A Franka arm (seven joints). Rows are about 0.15 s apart.
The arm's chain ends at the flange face. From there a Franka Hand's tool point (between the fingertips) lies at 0.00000 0.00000 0.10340 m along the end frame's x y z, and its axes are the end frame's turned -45 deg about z.
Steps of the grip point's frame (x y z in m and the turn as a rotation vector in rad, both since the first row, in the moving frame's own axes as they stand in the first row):
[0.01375, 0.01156, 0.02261, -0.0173, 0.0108, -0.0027]
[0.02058, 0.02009, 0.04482, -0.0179, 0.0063, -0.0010]
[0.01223, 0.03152, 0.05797, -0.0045, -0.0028, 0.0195]
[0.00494, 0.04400, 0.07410, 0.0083, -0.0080, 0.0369]
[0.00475, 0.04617, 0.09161, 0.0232, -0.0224, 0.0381]
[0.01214, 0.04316, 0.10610, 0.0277, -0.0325, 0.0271]
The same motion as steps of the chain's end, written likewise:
[0.01584, -0.00202, 0.02263, -0.0046, 0.0199, -0.0027]
[0.02699, -0.00119, 0.04484, -0.0082, 0.0171, -0.0010]
[0.03082, 0.01311, 0.05797, -0.0052, 0.0012, 0.0195]
[0.03580, 0.02766, 0.07411, 0.0002, -0.0115, 0.0369]
[0.03934, 0.02941, 0.09166, 0.0006, -0.0322, 0.0381]
[0.04351, 0.02164, 0.10619, -0.0034, -0.0426, 0.0271]

